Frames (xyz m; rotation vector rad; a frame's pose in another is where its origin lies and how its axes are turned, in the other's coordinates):
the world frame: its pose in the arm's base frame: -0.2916 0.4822 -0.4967 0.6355 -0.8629 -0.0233
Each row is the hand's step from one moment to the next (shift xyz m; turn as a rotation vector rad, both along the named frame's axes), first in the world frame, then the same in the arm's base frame.
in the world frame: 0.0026 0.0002 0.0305 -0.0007 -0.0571 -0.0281
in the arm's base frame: -0.0201 -0.0161 0.0165 0.0327 -0.0321 -0.0442
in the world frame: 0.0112 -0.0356 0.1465 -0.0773 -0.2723 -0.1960
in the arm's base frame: -0.0890 -0.1070 0.0591 0.1513 -0.1013 -0.2922
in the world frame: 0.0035 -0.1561 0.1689 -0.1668 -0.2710 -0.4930
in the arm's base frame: -0.0823 -0.2148 0.0006 0.3037 0.0756 -0.4963
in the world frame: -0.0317 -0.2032 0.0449 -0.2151 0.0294 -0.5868
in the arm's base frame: -0.0063 -0.1804 -0.1083 0.2696 0.3818 -0.4159
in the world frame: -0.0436 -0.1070 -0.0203 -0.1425 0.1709 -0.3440
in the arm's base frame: 0.0102 -0.0653 -0.0969 0.1119 0.3537 -0.1739
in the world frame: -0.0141 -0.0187 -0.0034 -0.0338 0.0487 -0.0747
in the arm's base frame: -0.0026 -0.0097 -0.0214 0.0197 0.0870 -0.0336
